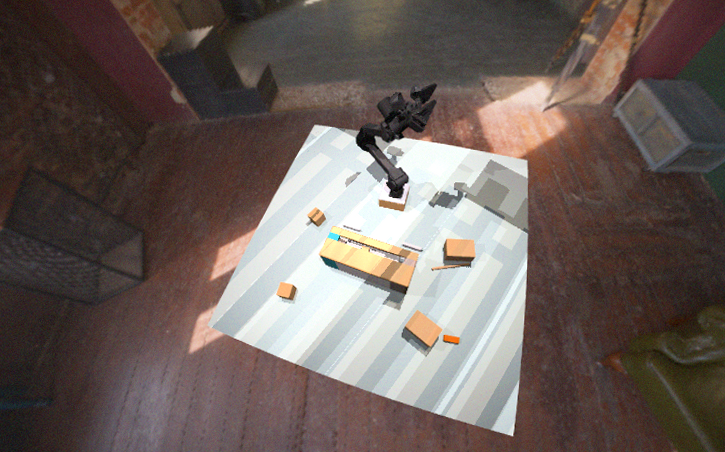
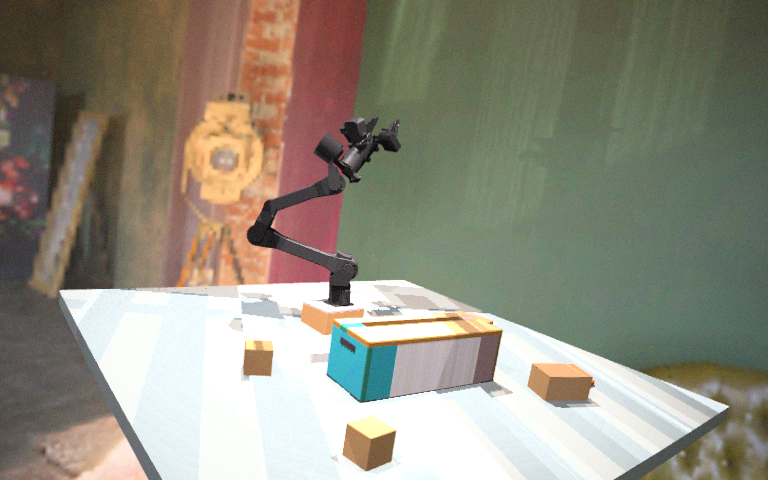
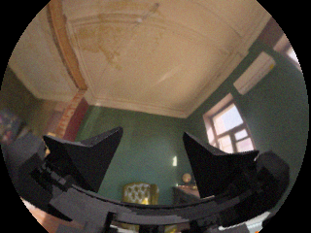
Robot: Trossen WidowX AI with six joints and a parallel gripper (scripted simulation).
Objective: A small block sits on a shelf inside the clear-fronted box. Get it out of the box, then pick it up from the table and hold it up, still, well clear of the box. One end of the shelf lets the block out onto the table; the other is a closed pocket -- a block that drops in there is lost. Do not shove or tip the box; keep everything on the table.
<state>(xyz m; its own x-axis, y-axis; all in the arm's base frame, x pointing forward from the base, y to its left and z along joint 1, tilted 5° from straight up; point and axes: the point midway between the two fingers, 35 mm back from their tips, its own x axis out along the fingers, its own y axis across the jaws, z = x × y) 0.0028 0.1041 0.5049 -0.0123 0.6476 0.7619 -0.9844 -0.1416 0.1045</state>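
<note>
My gripper tip is 540 mm above the box, 360 mm short of it and 120 mm to the left of it. The rest, counted from my gripper tip: orange piece 610 mm ahead, 600 mm below, 280 mm to the left; then thin stick 600 mm below, 310 mm ahead, 220 mm to the left; then small tan block 520 mm below, 380 mm ahead, 150 mm to the right.
</note>
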